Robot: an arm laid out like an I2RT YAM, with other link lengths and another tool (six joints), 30 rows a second.
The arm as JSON. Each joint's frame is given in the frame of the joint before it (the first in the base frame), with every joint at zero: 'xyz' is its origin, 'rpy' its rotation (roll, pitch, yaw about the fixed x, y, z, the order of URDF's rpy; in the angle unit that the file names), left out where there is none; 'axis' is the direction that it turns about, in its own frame. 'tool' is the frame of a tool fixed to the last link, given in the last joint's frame.
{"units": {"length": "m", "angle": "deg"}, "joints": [
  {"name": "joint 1", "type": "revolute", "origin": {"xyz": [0.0, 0.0, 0.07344]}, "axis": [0.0, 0.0, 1.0]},
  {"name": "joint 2", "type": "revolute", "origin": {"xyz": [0.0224, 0.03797, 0.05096]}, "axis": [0.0, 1.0, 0.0]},
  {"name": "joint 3", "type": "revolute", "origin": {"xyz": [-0.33, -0.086, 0.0]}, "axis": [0.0, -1.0, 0.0]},
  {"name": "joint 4", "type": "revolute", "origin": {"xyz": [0.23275, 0.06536, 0.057]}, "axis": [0.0, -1.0, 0.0]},
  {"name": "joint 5", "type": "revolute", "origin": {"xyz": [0.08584, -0.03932, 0.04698]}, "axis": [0.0, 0.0, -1.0]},
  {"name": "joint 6", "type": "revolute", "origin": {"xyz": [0.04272, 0.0, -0.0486]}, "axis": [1.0, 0.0, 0.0]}
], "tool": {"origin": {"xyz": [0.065, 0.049, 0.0], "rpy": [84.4, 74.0, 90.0]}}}
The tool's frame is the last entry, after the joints.
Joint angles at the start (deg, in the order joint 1, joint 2, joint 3, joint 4, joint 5, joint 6): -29.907, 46.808, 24.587, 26.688, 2.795, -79.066
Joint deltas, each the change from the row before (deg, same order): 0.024, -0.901, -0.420, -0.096, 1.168, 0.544; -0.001, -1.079, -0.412, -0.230, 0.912, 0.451; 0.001, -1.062, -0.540, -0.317, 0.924, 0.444; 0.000, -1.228, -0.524, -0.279, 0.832, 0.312; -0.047, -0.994, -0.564, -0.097, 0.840, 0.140; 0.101, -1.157, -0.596, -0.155, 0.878, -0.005; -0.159, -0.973, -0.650, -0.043, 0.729, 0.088; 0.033, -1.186, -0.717, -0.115, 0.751, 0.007; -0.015, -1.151, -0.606, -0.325, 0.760, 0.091; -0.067, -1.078, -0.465, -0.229, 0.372, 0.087; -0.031, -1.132, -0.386, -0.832, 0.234, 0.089; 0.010, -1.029, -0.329, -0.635, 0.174, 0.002
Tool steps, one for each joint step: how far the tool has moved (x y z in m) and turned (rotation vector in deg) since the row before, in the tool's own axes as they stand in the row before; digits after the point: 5 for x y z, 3 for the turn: 0.00157, -0.00058, -0.00314, 0.865, 0.782, 0.648; 0.00128, -0.00065, -0.00372, 0.810, 0.556, 0.541; 0.00200, 0.00051, -0.00381, 0.615, 0.669, 0.531; 0.00167, -0.00016, -0.00421, 0.769, 0.492, 0.408; 0.00224, 0.00015, -0.00343, 0.717, 0.598, 0.235; 0.00200, 0.00026, -0.00388, 0.726, 0.480, 0.109; 0.00284, 0.00054, -0.00335, 0.673, 0.628, 0.174; 0.00251, 0.00089, -0.00395, 0.652, 0.451, 0.114; 0.00265, 0.00084, -0.00379, 0.565, 0.558, 0.183; 0.00161, 0.00015, -0.00337, 0.544, 0.184, 0.169; 0.00202, 0.00148, -0.00372, 0.056, 0.264, 0.095; 0.00146, 0.00098, -0.00324, 0.135, 0.110, 0.027
